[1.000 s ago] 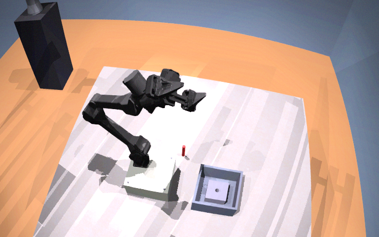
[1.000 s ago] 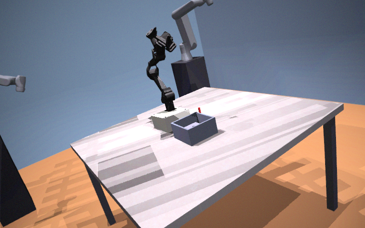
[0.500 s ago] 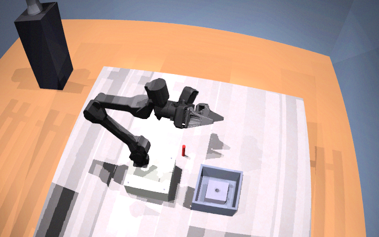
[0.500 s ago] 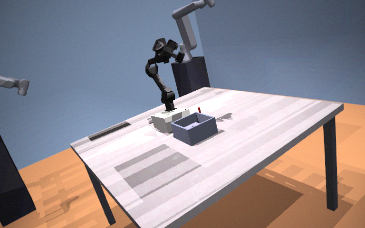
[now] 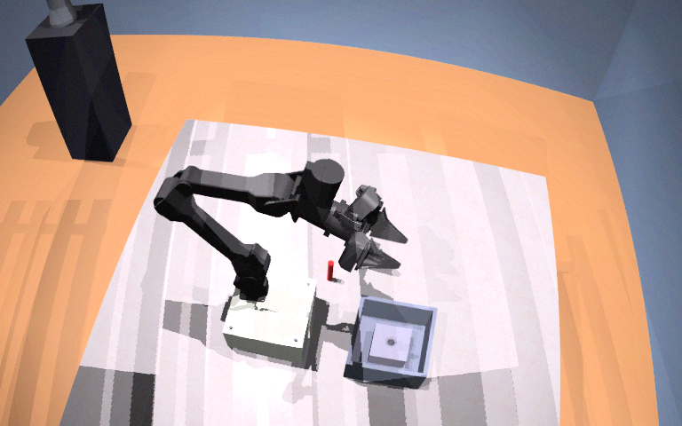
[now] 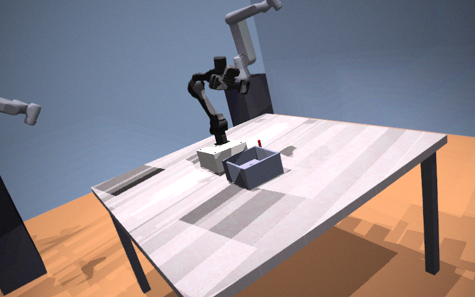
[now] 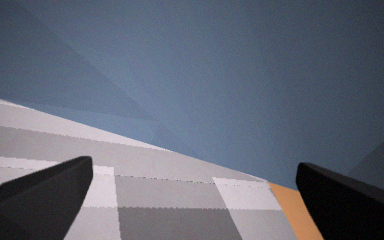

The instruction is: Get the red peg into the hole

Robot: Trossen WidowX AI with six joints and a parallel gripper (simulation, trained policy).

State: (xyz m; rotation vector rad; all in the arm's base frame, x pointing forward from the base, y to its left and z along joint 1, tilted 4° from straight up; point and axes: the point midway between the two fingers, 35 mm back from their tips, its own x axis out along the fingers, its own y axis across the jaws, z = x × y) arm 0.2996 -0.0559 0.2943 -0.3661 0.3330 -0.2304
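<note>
My gripper tip is 35 cm above the red peg, 16 cm to the right of it and 14 cm past it. From my gripper tip the other things lie so: grey box 37 cm below, 4 cm to the right, 3 cm ahead; then light plate 35 cm below, 4 cm to the right, 3 cm ahead.
</note>
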